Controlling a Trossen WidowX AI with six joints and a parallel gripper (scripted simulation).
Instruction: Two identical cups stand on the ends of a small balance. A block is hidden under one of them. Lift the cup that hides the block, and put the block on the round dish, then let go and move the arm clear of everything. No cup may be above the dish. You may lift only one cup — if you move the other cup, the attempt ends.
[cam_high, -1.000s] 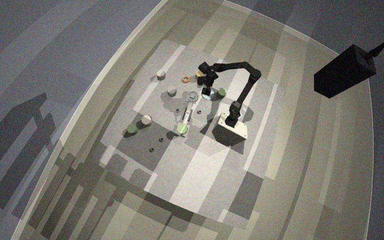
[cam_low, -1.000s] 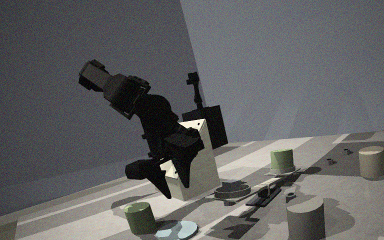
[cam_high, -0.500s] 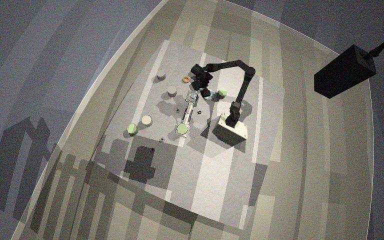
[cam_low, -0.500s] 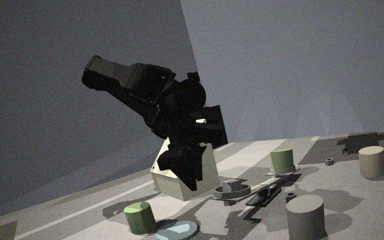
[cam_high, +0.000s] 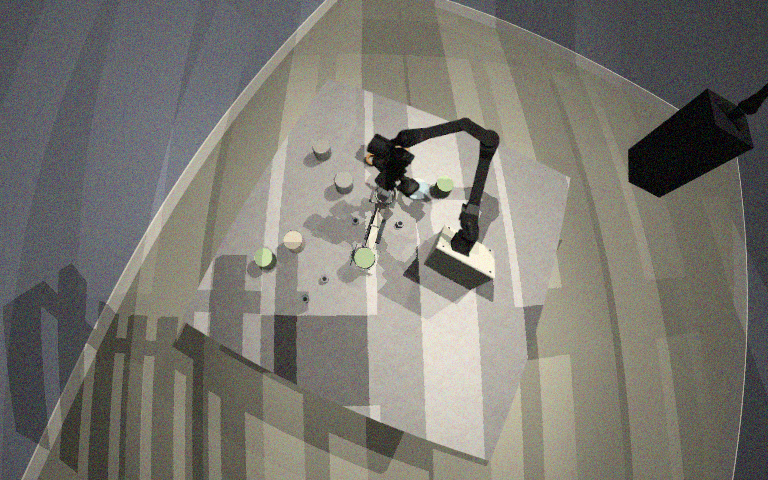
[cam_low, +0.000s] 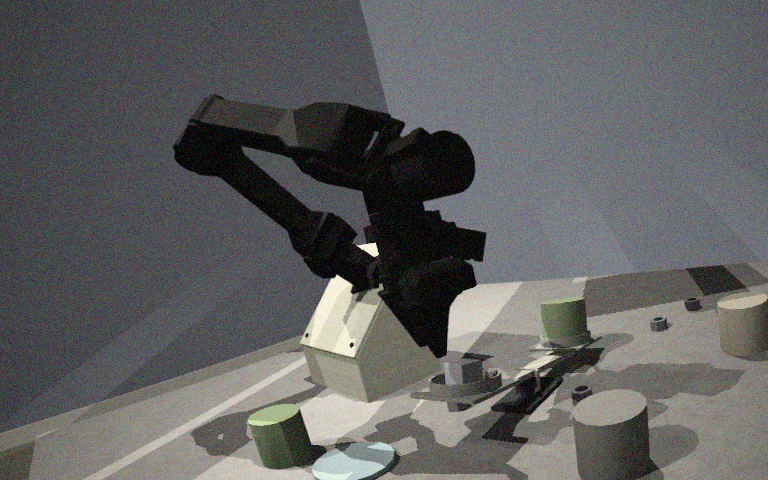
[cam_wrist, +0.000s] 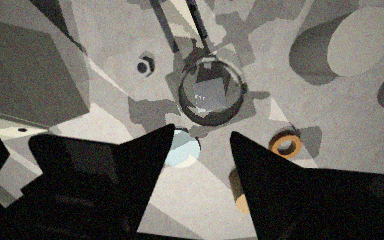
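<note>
My gripper tip is now 2 cm short of the grey block, 2 cm to the right of it and 4 cm above it. From my gripper tip the other things lie so: pale blue round dish 8 cm behind, 8 cm to the right, 12 cm below; then cream cylinder 26 cm ahead, 32 cm to the left, 9 cm below; then balance 1 cm ahead, 15 cm to the left, 9 cm below.
</note>
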